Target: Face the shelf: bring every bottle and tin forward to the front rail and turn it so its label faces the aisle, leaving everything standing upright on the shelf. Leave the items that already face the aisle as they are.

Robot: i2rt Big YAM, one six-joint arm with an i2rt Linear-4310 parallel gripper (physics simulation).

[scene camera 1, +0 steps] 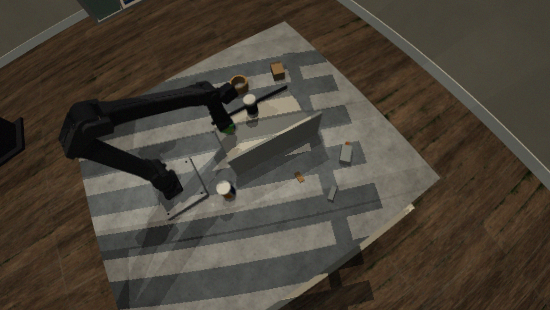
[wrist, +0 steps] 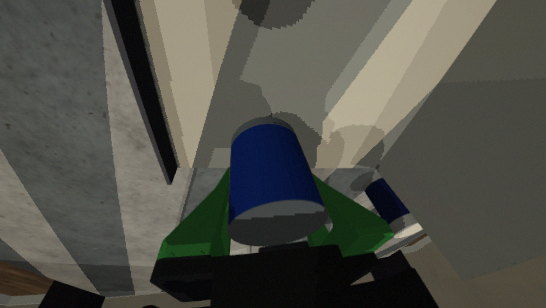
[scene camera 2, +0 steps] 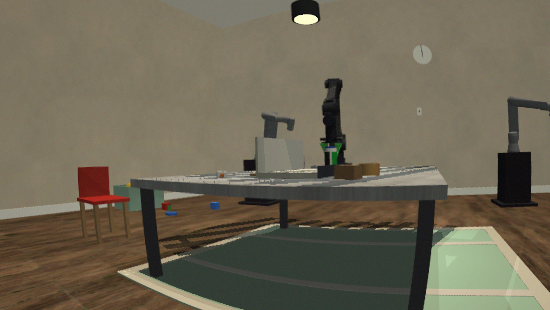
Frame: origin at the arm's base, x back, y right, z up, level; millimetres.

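Seen in the pictures: gripper, fingertip midpoint: point(scene camera 1: 226, 128) point(wrist: 266, 170); arm's base at its link origin: point(scene camera 1: 170, 184) point(wrist: 282, 249).
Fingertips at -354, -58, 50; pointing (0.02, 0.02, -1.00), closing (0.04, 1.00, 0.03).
Offsets run from my fingertips to a thing's top centre, as dx, dy, dz. "spot": to the spot under its first point.
My gripper point(scene camera 1: 227, 128) point(wrist: 266, 170) has its green fingers shut on a blue tin {-14, +0, +56} point(wrist: 272, 150), over the near end of the shelf {spot: -62, +47, -56} point(scene camera 1: 245, 134) point(wrist: 295, 55). Whether the tin's base touches the shelf is unclear. The black front rail point(scene camera 1: 272, 93) point(wrist: 140, 85) runs along one long side, apart from the held tin. A dark tin with a white lid {-161, -44, +43} point(scene camera 1: 250, 105) stands upright beside the rail. A white-lidded container {+146, +237, +20} point(scene camera 1: 225, 189) with blue and orange sides stands on the table outside the shelf; it also shows in the wrist view point(wrist: 387, 197). Label directions are unclear.
The tall grey back panel {spot: -150, +216, -1} point(scene camera 1: 280, 145) point(scene camera 2: 280, 155) borders the shelf opposite the rail. A brown ring-shaped bowl {-193, -233, -29} point(scene camera 1: 240, 91) and a brown box {-413, -185, -29} point(scene camera 1: 277, 71) point(scene camera 2: 348, 172) lie beyond the rail. A grey box {-386, +395, -51} point(scene camera 1: 345, 153) and small blocks {-146, +360, -71} point(scene camera 1: 299, 177) lie behind the panel.
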